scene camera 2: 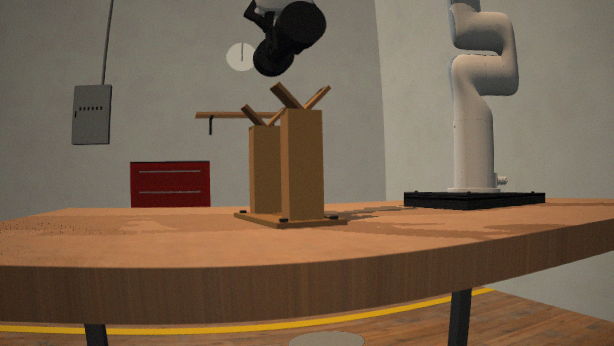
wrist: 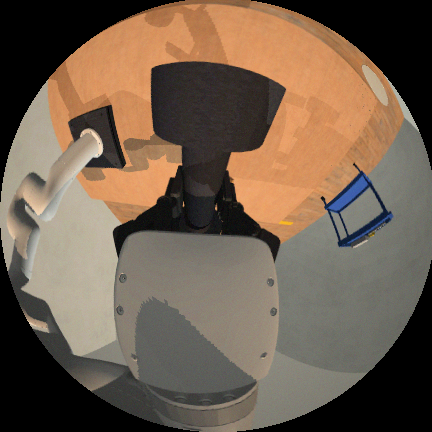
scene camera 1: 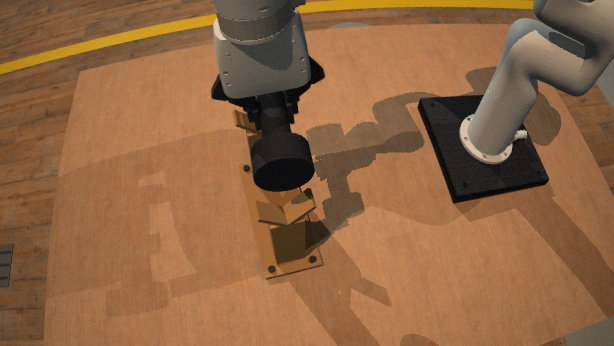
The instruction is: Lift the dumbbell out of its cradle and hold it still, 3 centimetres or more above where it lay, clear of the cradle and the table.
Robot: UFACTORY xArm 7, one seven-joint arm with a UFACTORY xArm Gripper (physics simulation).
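Seen in the pictures: gripper, fingertip midpoint: (scene camera 2: 286,52) (wrist: 201,177) (scene camera 1: 274,118); arm's base at its link origin: (scene camera 2: 473,192) (wrist: 91,142) (scene camera 1: 485,139).
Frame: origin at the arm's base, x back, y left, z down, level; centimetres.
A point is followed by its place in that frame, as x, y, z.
The black dumbbell (scene camera 1: 283,170) {-43.6, 18.6, -27.3} (scene camera 2: 300,23) {-44.1, 18.6, -25.7} (wrist: 210,107) hangs in the air above its wooden cradle (scene camera 1: 261,237) {-48.2, 13.5, 2.0} (scene camera 2: 304,165) {-43.9, 18.6, -5.3}. In the second scene view, wall shows between both its round heads and the V-shaped rests, so it is apart from the cradle and high over the table. It looks roughly level; a small tilt cannot be told. My gripper (scene camera 1: 276,111) {-43.8, 8.7, -24.2} (wrist: 201,177) {-43.8, 8.7, -24.2} is shut on the dumbbell's handle, between the two heads. The far head is hidden behind the gripper in the first scene view and in the wrist view.
The cradle's two posts stand on a base plate on the wooden table (scene camera 1: 125,110) {-77.6, -22.0, 2.8} (scene camera 2: 150,250) {-63.2, 37.0, 2.8}. The arm's black mounting plate (scene camera 1: 500,175) {0.1, 9.0, 0.1} (scene camera 2: 435,201) {-11.6, 1.2, 1.3} (wrist: 116,145) {-11.7, -2.7, 0.8} is to the right in both scene views. A red cabinet (scene camera 2: 170,182) and a blue cart (wrist: 350,192) stand beyond the table.
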